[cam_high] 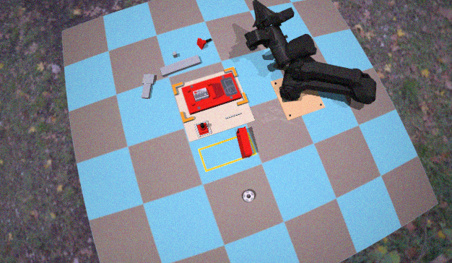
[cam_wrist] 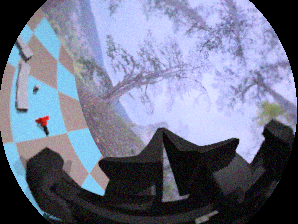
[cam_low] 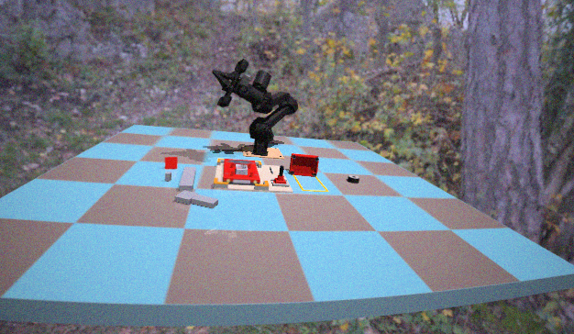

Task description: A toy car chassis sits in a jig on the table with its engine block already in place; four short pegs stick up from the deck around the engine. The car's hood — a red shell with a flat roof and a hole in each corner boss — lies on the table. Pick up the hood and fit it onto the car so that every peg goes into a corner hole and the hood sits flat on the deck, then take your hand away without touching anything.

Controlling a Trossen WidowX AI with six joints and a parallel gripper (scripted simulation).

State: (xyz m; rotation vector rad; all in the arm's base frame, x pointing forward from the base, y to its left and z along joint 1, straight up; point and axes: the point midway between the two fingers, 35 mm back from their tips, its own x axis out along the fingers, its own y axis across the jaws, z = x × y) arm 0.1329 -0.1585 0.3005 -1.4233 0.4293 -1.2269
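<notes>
Right now my gripper tip is 60 mm short of the red hood, 360 mm to the right of it and 290 mm above it. Round my gripper tip: beige jig (160 mm ahead, 180 mm to the left, 310 mm below); then grey engine block (190 mm ahead, 160 mm to the left, 300 mm below).
</notes>
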